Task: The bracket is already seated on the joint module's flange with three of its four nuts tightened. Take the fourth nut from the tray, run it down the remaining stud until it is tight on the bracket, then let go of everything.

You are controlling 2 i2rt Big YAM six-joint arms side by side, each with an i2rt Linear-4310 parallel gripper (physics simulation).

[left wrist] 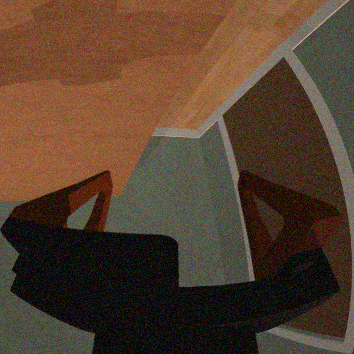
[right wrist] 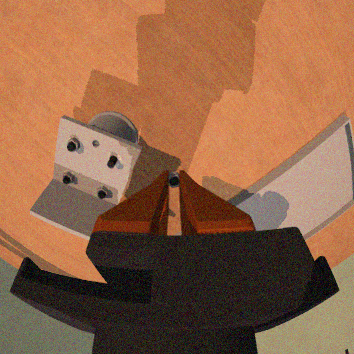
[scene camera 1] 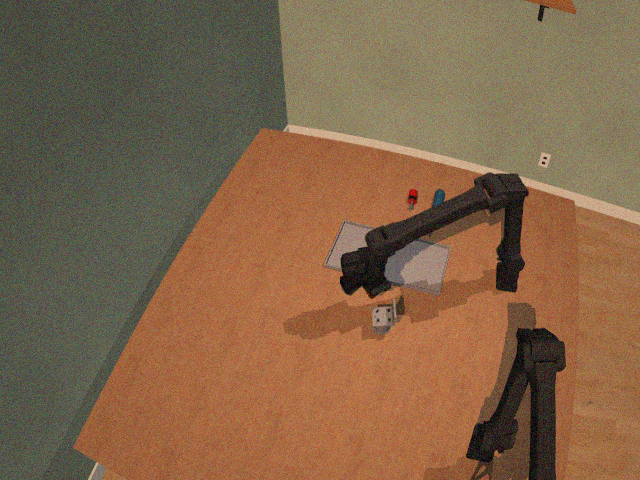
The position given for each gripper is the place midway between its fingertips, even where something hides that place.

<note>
In view: the left gripper (left wrist: 174, 177), the right gripper (right wrist: 173, 177), a pale bracket (right wrist: 74, 207), a grey joint module (right wrist: 114, 122) and a grey tray (scene camera 1: 419, 264).
The grey tray shows as well in the right wrist view (right wrist: 308, 194). The left wrist view misses the pale bracket: it is out of frame. The left wrist view does not show the grey joint module: it is out of frame.
</note>
